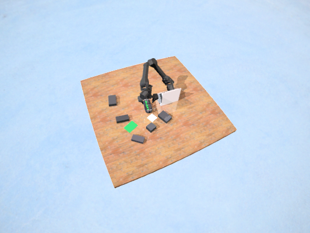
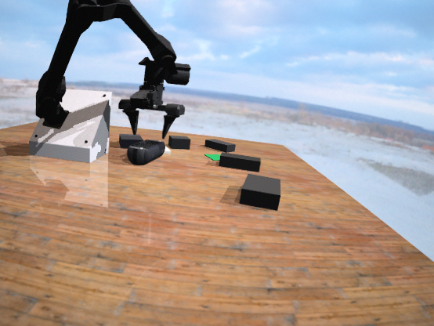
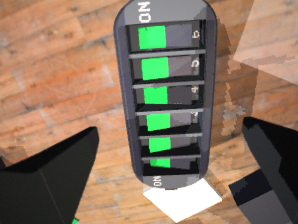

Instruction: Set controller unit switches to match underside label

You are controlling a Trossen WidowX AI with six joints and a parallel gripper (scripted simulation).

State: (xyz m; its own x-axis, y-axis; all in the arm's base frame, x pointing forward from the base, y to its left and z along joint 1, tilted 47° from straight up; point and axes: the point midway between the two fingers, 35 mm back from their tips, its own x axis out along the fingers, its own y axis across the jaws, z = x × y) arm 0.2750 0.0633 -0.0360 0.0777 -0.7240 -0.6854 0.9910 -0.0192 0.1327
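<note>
Right now the white tile is 13 cm to the left of my gripper tip and 6 cm below it. From my gripper tip the other things lie so: green tile: 22 cm ahead, 16 cm to the left, 7 cm below; then dark block: 32 cm ahead, 19 cm to the right, 5 cm below.
</note>
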